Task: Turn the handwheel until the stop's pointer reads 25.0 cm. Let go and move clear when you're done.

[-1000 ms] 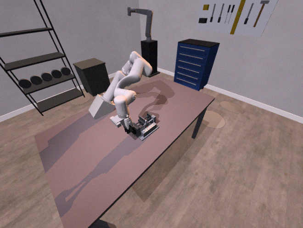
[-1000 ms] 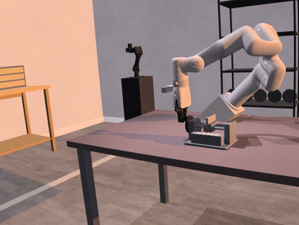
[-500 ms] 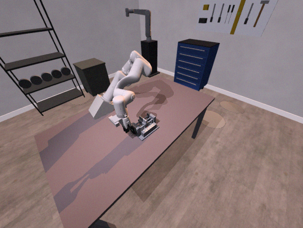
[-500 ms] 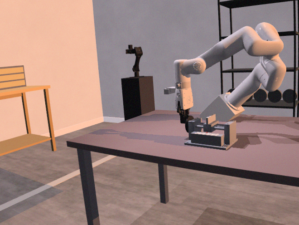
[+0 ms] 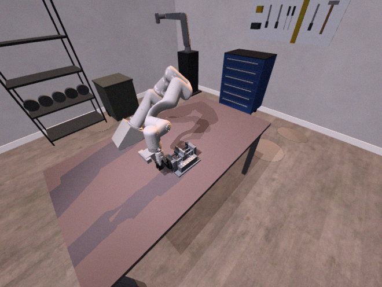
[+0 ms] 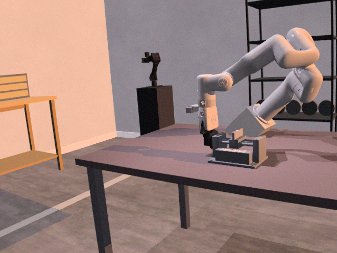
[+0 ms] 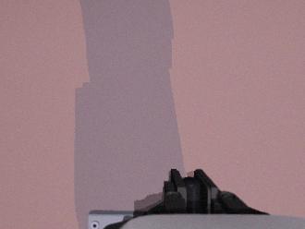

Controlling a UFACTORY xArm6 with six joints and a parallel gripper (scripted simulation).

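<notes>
The sliding stop block is 150 mm to the left of my hand, 40 mm ahead of it and 30 mm above it. Also, from my hand: black handwheel: 20 mm to the left, 10 mm ahead.
</notes>
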